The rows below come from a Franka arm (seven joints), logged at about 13 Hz.
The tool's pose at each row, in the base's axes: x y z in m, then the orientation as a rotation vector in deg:
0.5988, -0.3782, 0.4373, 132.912, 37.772, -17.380
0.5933, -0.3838, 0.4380, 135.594, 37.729, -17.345
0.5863, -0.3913, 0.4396, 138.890, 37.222, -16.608
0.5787, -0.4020, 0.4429, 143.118, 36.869, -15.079
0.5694, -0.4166, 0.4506, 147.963, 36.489, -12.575
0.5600, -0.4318, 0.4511, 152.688, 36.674, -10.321
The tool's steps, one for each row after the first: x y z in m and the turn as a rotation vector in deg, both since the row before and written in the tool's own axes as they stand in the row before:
-0.0070, 0.0010, 0.0035, 2.494, 0.759, 0.326
-0.0094, 0.0021, 0.0040, 2.833, 1.253, 0.882
-0.0117, 0.0052, 0.0043, 3.536, 2.062, 1.014
-0.0161, 0.0097, 0.0021, 3.916, 2.830, 1.240
-0.0145, 0.0076, 0.0072, 3.997, 2.701, 0.730

